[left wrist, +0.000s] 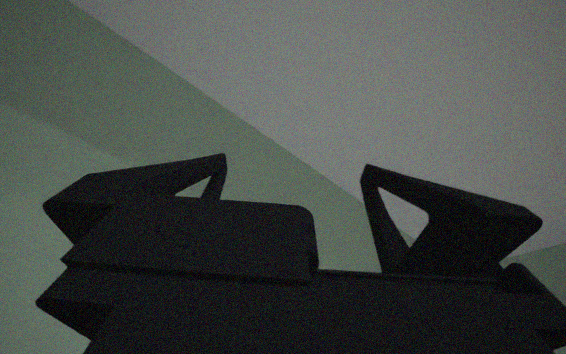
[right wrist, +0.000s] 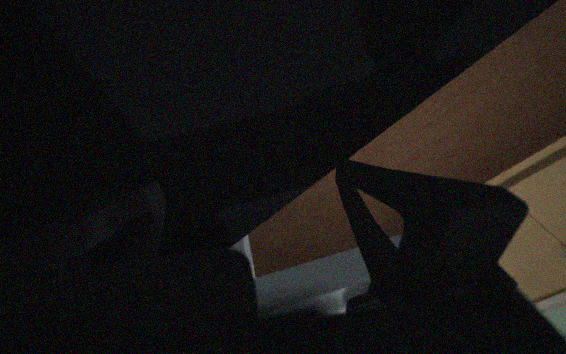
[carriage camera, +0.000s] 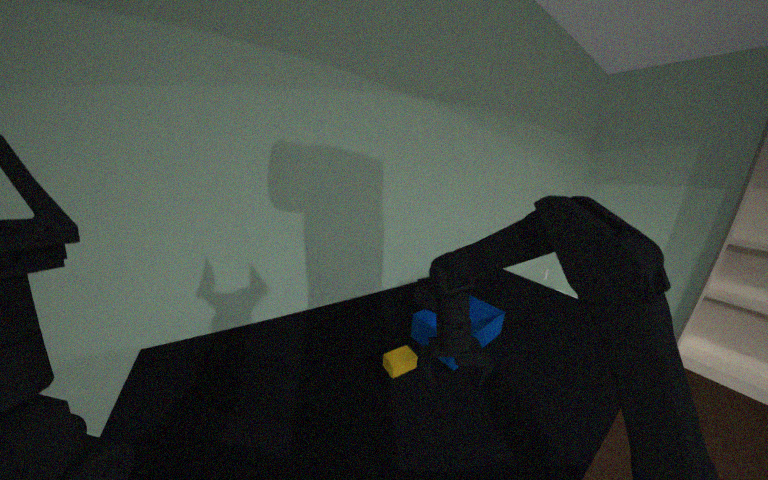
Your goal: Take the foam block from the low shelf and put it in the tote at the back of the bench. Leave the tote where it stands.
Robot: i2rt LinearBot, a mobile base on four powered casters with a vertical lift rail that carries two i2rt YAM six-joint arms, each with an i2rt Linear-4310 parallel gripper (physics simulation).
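Frame: origin at the left arm's base, x left, y back, z up, level; metres.
Where they show: left gripper, fingertip midpoint: (left wrist: 294, 167); right gripper, fingertip midpoint: (right wrist: 250, 179) (carriage camera: 454, 388).
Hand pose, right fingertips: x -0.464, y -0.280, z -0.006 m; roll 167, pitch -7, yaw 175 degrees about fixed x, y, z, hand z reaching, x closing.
Note:
Each offset is from my right fingertips to the top centre of the thing. "pt": to the spot under its first point. Level surfaces: height alone.
The yellow foam block {dy -0.216, dx +0.100, dz -0.119 m} (carriage camera: 399, 361) lies on the dark bench {dz -0.165 m} (carriage camera: 226, 384), just left of and in front of the blue tote {pt dy -0.441, dx -0.266, dz -0.136 m} (carriage camera: 488, 321) in the carriage view. The tote stands toward the back of the bench, its middle hidden behind my right arm. My right gripper (carriage camera: 457, 374) (right wrist: 250, 179) points down at the tote's near side, to the right of the block. It is open and empty; the block does not show in the right wrist view. My left gripper (left wrist: 294, 167) is open and empty, raised before the wall. The low shelf cannot be made out.
My right arm (carriage camera: 611, 254) arches over the right part of the bench. My left arm (carriage camera: 22, 333) stands at the picture's left edge. A pale green wall (carriage camera: 169, 198) rises behind the bench. Light step-like ledges (carriage camera: 736, 322) are at the far right, beside brown floor {dz -0.927 m} (carriage camera: 730, 418).

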